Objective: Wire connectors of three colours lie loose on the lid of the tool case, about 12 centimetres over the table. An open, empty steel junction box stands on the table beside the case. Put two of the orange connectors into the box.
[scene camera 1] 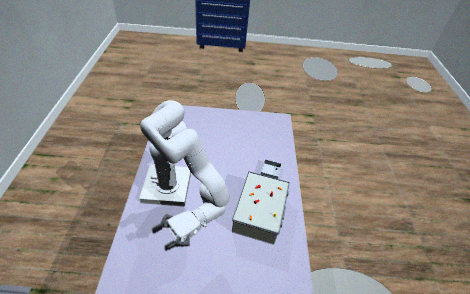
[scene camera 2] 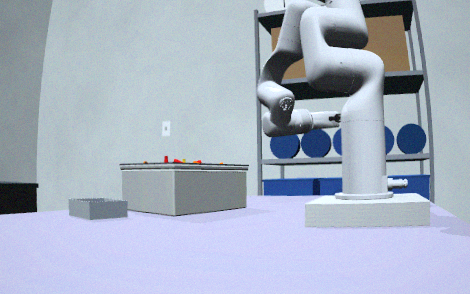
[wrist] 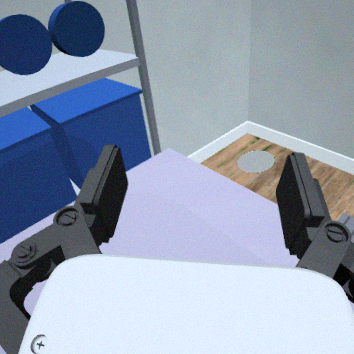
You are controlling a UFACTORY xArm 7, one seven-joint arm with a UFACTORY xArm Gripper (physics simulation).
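Frame: origin at the arm's base, x ahead, y left, z up, level; centimetres.
Seen in the pictures: gripper, fingertip midpoint: (scene camera 1: 158,239) (wrist: 201,167); arm's base, link origin: (scene camera 1: 168,184) (scene camera 2: 364,197).
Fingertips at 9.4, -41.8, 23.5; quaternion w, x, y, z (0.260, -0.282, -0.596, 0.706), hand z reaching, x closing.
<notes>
Pixels of each thing's top centre, then the offset from my fingertips to it, as dx, dy, dz. Level surfaces: height alone.
- tool case, top centre: (scene camera 2: 184,164) (scene camera 1: 263,200) +40.3, +33.4, -15.2
- yellow connector, top centre: (scene camera 1: 275,213) +45.7, +25.5, -13.1
- grey steel junction box, top centre: (scene camera 2: 97,199) (scene camera 1: 271,167) +45.2, +62.0, -23.9
- lilac table, surface height: dz -27.7
Three orange connectors lie apart on the pale lid of the tool case (scene camera 1: 264,210) (scene camera 2: 150,191): one orange connector (scene camera 1: 279,188) near the far right corner, one orange connector (scene camera 1: 251,194) towards the left edge, and one orange connector (scene camera 1: 250,217) near the front left. Several red connectors (scene camera 1: 256,201) and a yellow connector (scene camera 1: 274,215) share the lid. The grey steel junction box (scene camera 1: 272,163) (scene camera 2: 98,209) stands open at the case's far end. My gripper (scene camera 1: 163,238) (wrist: 201,167) is open and empty, left of the case in scene camera 1, pointing away from it.
The arm's white base (scene camera 1: 162,196) (scene camera 2: 367,212) stands on the lilac table (scene camera 1: 210,270) (scene camera 2: 240,255), left of the case in scene camera 1. A shelf rack (scene camera 2: 258,135) (wrist: 145,85) with blue bins (wrist: 100,130) stands beyond the table. A blue drawer cabinet (scene camera 1: 222,22) stands at the far wall.
</notes>
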